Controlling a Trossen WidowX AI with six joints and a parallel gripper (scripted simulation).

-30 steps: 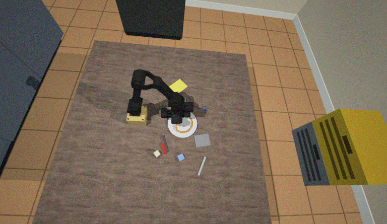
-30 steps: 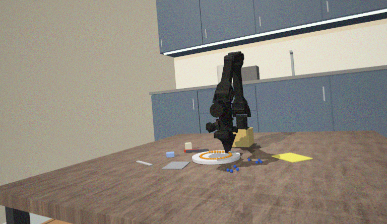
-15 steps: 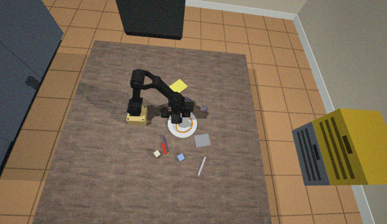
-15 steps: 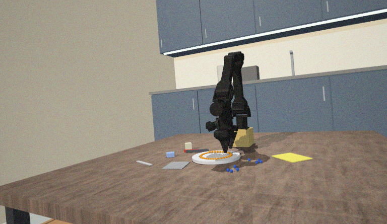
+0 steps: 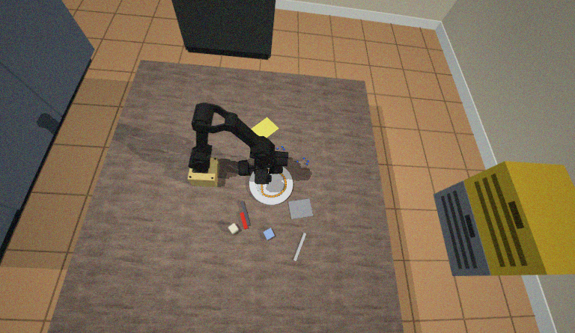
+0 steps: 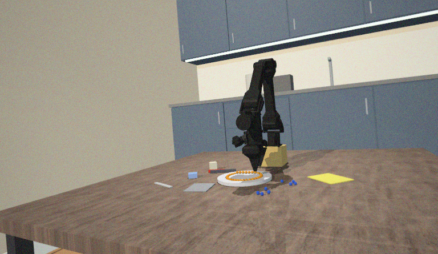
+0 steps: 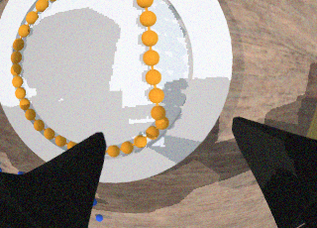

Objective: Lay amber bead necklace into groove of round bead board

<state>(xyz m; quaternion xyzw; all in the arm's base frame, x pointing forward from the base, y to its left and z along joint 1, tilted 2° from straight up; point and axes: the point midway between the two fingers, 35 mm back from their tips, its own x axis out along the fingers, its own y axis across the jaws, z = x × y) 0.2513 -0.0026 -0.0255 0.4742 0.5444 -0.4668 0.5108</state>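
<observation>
The red stick lies 60 mm behind my gripper tip, 190 mm to the right of it and 20 mm below it. Round my gripper tip: yellow sheet (10 mm ahead, 260 mm to the left, 30 mm below); cream cube (100 mm behind, 240 mm to the right, 10 mm below); grey square tile (190 mm ahead, 150 mm to the right, 30 mm below).
</observation>
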